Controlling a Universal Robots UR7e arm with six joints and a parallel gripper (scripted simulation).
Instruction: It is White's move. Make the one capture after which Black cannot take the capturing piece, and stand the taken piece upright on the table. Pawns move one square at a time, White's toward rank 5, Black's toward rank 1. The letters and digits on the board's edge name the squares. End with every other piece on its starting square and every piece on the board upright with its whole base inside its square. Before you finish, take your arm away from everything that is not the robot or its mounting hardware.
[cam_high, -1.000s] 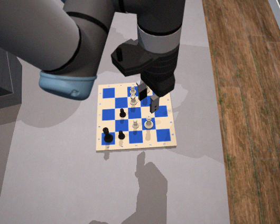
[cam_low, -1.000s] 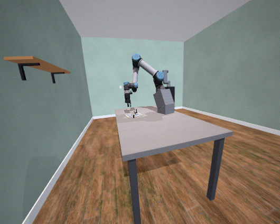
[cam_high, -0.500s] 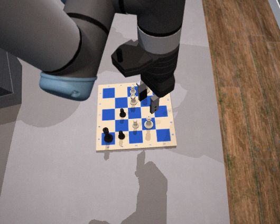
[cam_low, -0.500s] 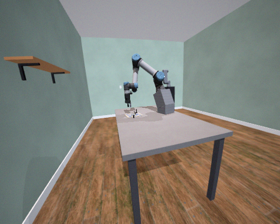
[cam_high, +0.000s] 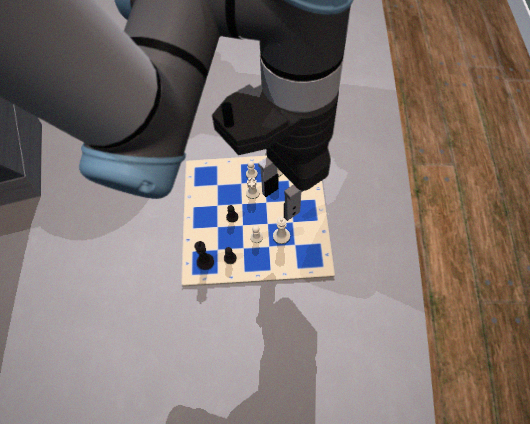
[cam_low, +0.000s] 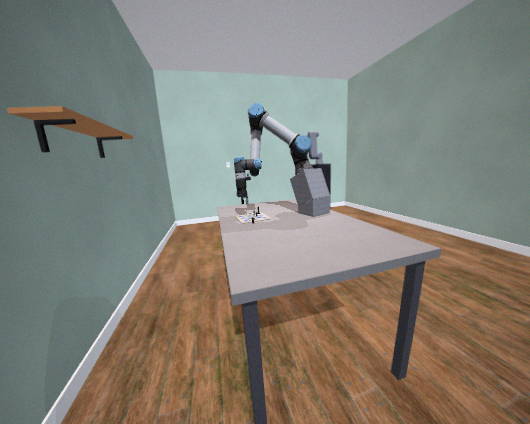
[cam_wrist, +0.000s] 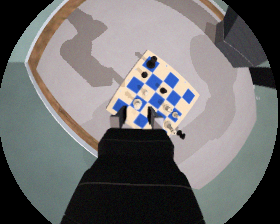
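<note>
My hand is 9 cm above the rook. The rest, counted from my hand: chessboard: 4 cm behind, 4 cm to the left, 12 cm below; then black queen: 11 cm behind, 3 cm to the right, 8 cm below; then white king: 1 cm ahead, 12 cm to the left, 8 cm below.
</note>
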